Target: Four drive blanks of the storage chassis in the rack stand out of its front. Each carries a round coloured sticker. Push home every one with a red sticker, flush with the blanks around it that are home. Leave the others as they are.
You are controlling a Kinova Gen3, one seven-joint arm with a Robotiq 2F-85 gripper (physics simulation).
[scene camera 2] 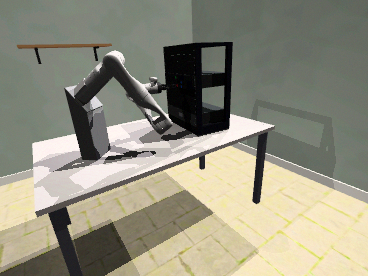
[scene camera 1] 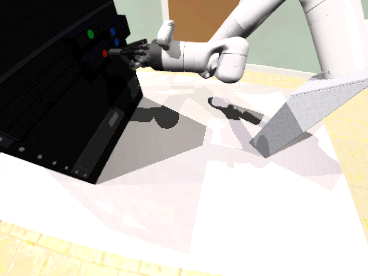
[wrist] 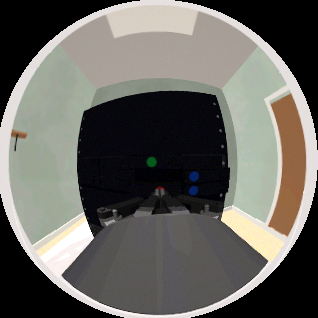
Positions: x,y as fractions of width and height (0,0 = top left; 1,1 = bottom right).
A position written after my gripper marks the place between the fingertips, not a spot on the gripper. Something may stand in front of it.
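Observation:
I can see a black rack (scene camera 1: 0.20,0.37), (scene camera 2: 0.50,0.39), (wrist: 0.40,0.46). My own gripper (scene camera 1: 0.30,0.20), (wrist: 0.50,0.61) is visible to me as well.

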